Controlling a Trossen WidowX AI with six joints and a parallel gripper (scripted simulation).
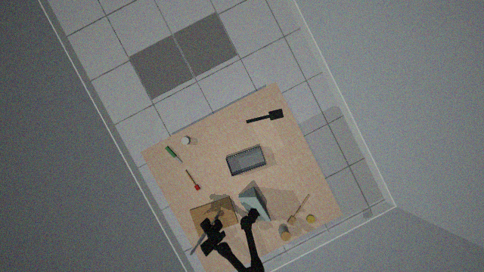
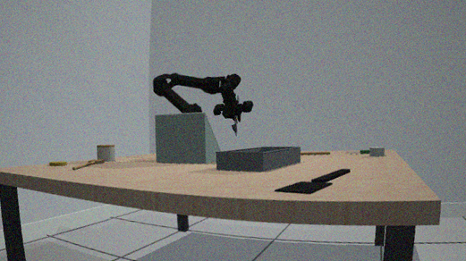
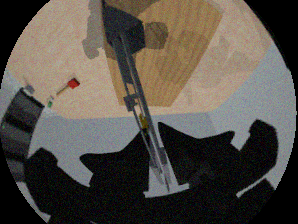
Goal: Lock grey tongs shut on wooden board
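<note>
The wooden board lies 20 mm behind my gripper tip, 20 mm to the right of it and 150 mm below it. From my gripper tip the other things lie so: dark roasting tin (250 mm ahead, 510 mm to the right, 130 mm below); red-tipped tool (320 mm ahead, 30 mm to the right, 150 mm below); yellow disc (490 mm behind, 710 mm to the right, 150 mm below).
</note>
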